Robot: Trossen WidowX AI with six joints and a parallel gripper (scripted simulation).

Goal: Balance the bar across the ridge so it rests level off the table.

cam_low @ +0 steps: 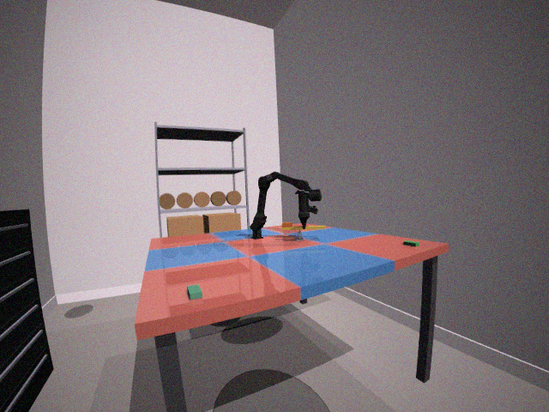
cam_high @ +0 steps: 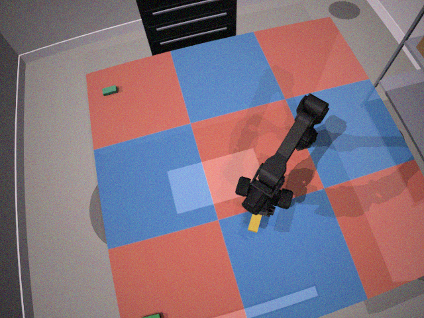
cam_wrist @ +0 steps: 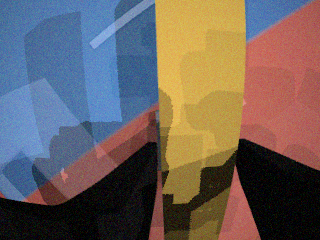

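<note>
My gripper tip is now 20 mm past the grey wedge, 30 mm to the left of it and 40 mm above it. The rest, counted from my gripper tip: green block (490 mm ahead, 700 mm to the right, 60 mm below).
</note>
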